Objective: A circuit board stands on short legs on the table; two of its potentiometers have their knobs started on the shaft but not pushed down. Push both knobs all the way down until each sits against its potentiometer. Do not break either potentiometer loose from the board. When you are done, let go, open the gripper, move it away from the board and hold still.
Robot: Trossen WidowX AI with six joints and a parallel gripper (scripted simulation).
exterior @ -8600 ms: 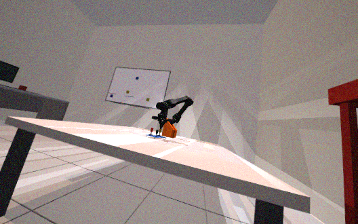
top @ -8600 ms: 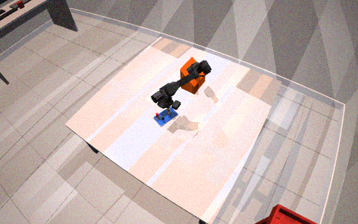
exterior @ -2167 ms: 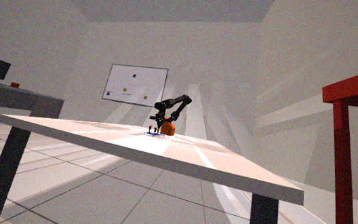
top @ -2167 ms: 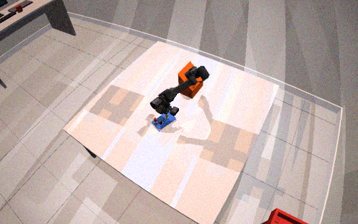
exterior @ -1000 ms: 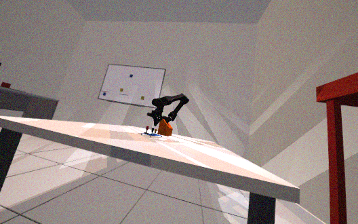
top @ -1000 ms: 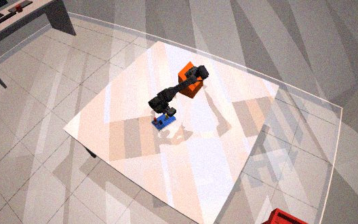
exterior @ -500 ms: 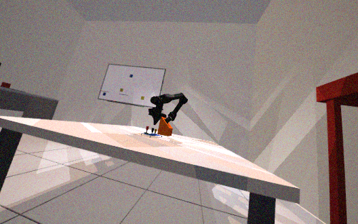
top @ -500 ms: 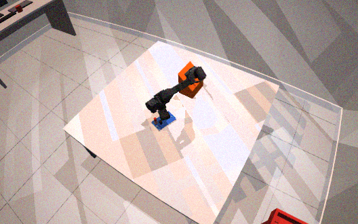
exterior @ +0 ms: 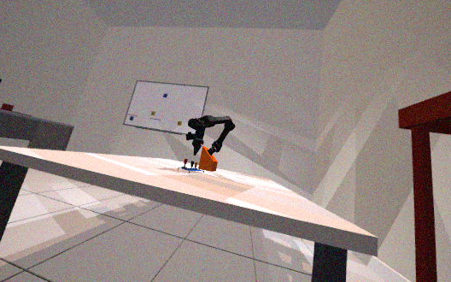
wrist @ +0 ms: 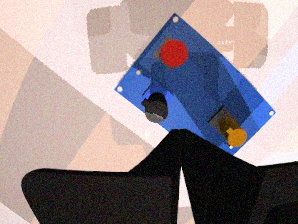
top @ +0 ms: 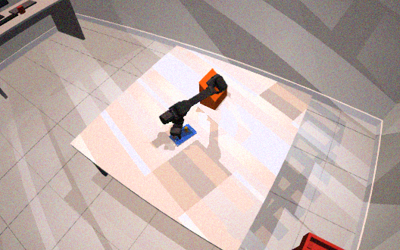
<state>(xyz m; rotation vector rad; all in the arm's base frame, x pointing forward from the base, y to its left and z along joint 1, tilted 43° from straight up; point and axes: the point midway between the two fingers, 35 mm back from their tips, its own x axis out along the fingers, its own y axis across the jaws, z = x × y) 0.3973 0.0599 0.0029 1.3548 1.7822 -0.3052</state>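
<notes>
My gripper tip is now 6 cm past the yellow knob and 6 cm above it.
</notes>
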